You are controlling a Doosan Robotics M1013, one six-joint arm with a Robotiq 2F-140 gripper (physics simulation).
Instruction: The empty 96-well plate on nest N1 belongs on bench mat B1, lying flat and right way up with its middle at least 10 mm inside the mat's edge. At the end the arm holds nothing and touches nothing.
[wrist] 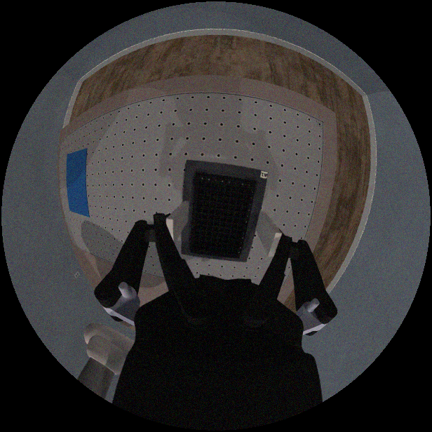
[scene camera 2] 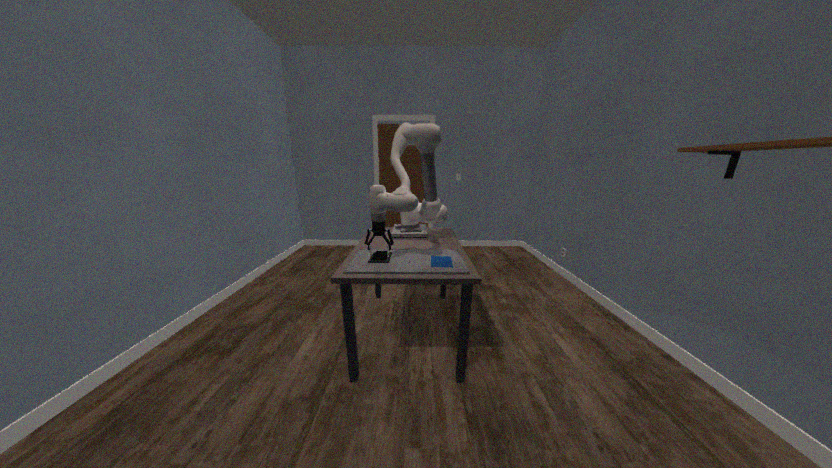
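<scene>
The dark 96-well plate lies flat in nest N1, a dark frame with a small white label at one corner. Bench mat B1 is the blue rectangle, to the right of the nest in the scene view and at the far left in the wrist view. My gripper is open and empty, pointing down above the plate. In the wrist view its pale finger pads stand apart on either side of the plate. The gap in height between pads and plate is hard to judge.
A grey perforated board lies under nest and mat on the table. The arm's base stands at the table's back, with a pale flat object before it. A wall shelf is far right.
</scene>
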